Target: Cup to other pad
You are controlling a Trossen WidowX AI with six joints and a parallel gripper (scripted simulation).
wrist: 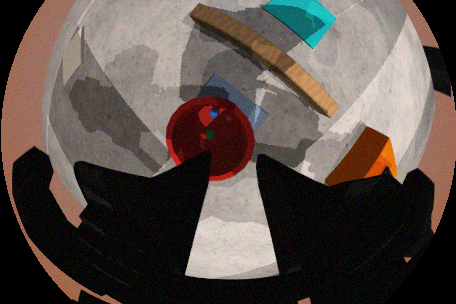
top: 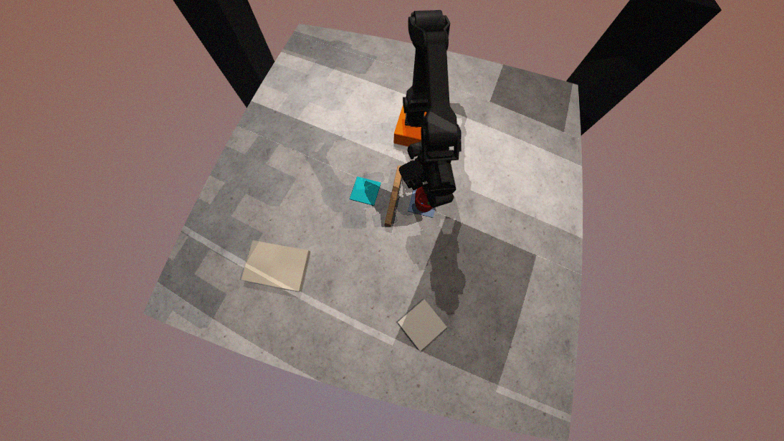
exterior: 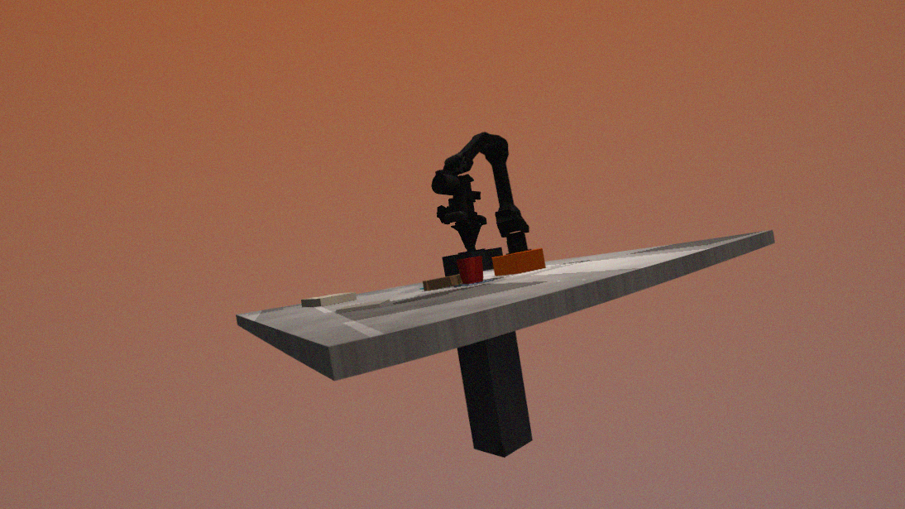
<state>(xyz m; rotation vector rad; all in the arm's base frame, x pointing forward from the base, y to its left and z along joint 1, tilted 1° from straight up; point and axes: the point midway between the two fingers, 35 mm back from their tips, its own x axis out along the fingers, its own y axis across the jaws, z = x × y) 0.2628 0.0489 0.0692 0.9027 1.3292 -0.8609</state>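
Right now the cup is 6 cm below my gripper tip, 2 cm ahead of it and 1 cm to the left of it. The rest, counted from my gripper tip: pale blue pad 11 cm below, 2 cm ahead, 1 cm to the left; then cyan pad 19 cm to the right, 11 cm below; then wooden bar 9 cm to the right, 9 cm below, 1 cm ahead.
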